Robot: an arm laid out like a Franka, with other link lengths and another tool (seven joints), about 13 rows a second.
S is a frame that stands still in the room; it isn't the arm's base.
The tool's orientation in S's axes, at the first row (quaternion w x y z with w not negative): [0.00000, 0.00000, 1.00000, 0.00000]
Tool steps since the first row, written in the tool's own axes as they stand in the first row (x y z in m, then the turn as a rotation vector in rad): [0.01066, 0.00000, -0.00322, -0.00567, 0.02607, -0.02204]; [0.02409, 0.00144, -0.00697, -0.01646, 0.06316, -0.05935]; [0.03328, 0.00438, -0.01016, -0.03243, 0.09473, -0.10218]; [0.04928, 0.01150, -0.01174, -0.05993, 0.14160, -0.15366]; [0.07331, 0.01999, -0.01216, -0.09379, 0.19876, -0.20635]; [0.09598, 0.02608, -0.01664, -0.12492, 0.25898, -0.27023]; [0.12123, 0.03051, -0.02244, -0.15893, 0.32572, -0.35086]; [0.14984, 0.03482, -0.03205, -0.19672, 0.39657, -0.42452]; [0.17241, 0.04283, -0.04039, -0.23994, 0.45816, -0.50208]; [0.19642, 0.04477, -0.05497, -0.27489, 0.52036, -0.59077]
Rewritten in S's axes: [-0.01066, 0.00000, 0.00322, 0.00567, 0.02607, 0.02204]; [-0.02409, 0.00144, 0.00697, 0.01646, 0.06316, 0.05935]; [-0.03328, 0.00438, 0.01016, 0.03243, 0.09473, 0.10218]; [-0.04928, 0.01150, 0.01174, 0.05993, 0.14160, 0.15366]; [-0.07331, 0.01999, 0.01216, 0.09379, 0.19876, 0.20635]; [-0.09598, 0.02608, 0.01664, 0.12492, 0.25898, 0.27023]; [-0.12123, 0.03051, 0.02244, 0.15893, 0.32572, 0.35086]; [-0.14984, 0.03482, 0.03205, 0.19672, 0.39657, 0.42452]; [-0.17241, 0.04283, 0.04039, 0.23994, 0.45816, 0.50208]; [-0.19642, 0.04477, 0.05497, 0.27489, 0.52036, 0.59077]
